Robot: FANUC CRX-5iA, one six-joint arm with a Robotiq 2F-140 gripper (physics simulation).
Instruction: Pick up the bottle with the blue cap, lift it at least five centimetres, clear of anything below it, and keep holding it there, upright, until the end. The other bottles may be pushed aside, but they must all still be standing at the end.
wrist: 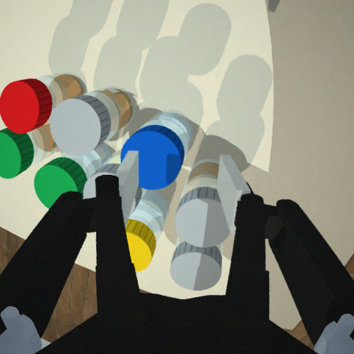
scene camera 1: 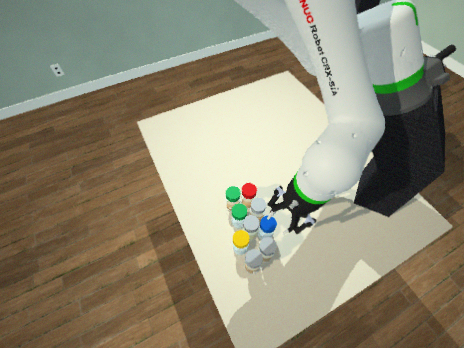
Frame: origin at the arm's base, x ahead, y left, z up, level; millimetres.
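Seen in the pictures: gripper, fingertip midpoint: (scene camera 1: 277,224); arm's base at its link origin: (scene camera 1: 400,98).
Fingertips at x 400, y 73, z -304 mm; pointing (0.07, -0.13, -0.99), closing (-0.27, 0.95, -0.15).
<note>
Pixels of each thing's top centre, then the offset from my fingertips to it. Level surfaces: height alone.
- bottle with the blue cap, top centre: (scene camera 1: 268,223) 30 mm down, 14 mm ahead, 26 mm right
- pale mat at its surface level: 135 mm down
- red cap at its top centre: (scene camera 1: 249,189) 30 mm down, 8 mm ahead, 171 mm right
- yellow cap at its top centre: (scene camera 1: 241,237) 30 mm down, 121 mm ahead, 23 mm right
The bottle with the blue cap (scene camera 1: 268,223) (wrist: 152,157) stands upright on the pale mat (scene camera 1: 200,135), on the robot's side of a tight bottle group. My gripper (scene camera 1: 281,222) (wrist: 178,169) is partly open with nothing between its fingers. It is beside the blue-capped bottle, on the arm's side. In the wrist view the blue cap shows beyond the fingertips, nearer the left one, whose pad overlaps the cap's lower left edge. Whether they touch cannot be told.
Around it stand bottles with a red cap (scene camera 1: 249,190) (wrist: 24,106), green caps (scene camera 1: 239,211) (scene camera 1: 233,193), a yellow cap (scene camera 1: 241,238) and several grey caps (scene camera 1: 258,205) (scene camera 1: 251,223) (scene camera 1: 267,246) (scene camera 1: 253,259). The dark robot base (scene camera 1: 405,150) stands right.
</note>
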